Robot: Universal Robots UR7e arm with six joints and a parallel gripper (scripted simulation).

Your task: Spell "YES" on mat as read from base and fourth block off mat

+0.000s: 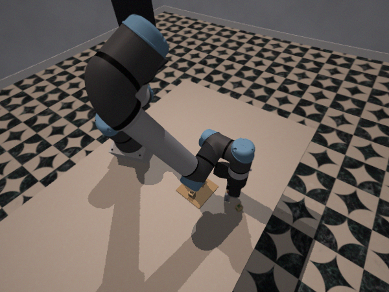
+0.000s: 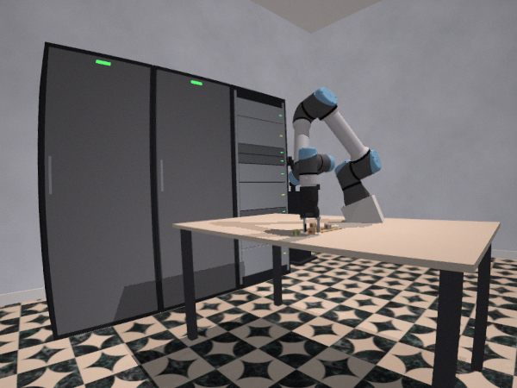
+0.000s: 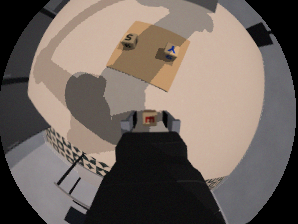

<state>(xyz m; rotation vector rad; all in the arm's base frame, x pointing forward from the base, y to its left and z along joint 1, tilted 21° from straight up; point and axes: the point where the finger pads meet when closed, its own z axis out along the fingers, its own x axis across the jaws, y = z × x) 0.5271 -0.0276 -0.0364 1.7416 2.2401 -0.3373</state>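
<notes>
Right now my hand is 140 mm past the mat, 30 mm to the left of it and 20 mm above it. Round my hand: S block: 140 mm behind, 70 mm to the right, 10 mm below.
</notes>
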